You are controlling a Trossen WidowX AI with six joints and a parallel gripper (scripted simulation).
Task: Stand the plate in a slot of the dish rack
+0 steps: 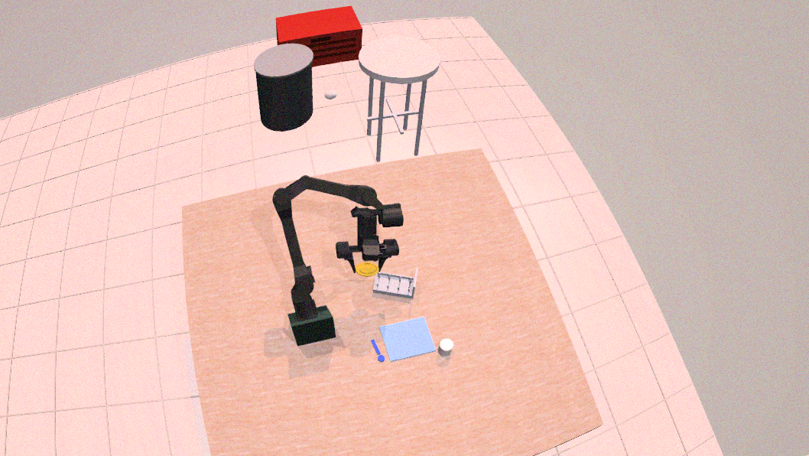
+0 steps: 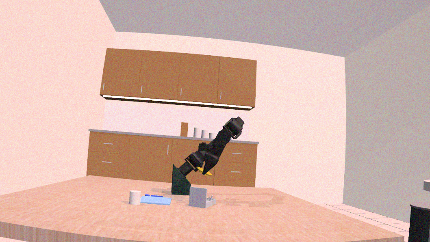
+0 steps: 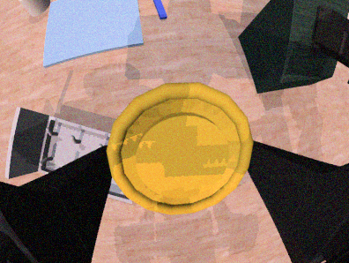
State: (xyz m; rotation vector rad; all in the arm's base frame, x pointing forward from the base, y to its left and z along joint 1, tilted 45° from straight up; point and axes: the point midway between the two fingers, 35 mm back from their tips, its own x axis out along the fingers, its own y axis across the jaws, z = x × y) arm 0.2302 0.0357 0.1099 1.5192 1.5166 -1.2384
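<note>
My gripper tip is 100 mm above the grey dish rack, 90 mm short of it and 10 mm to the left of it. The rest, counted from my gripper tip: blue spoon (230 mm to the right, 120 mm below, 40 mm behind); then light blue mat (210 mm to the right, 120 mm below, 70 mm ahead); then yellow plate (10 mm above).
</note>
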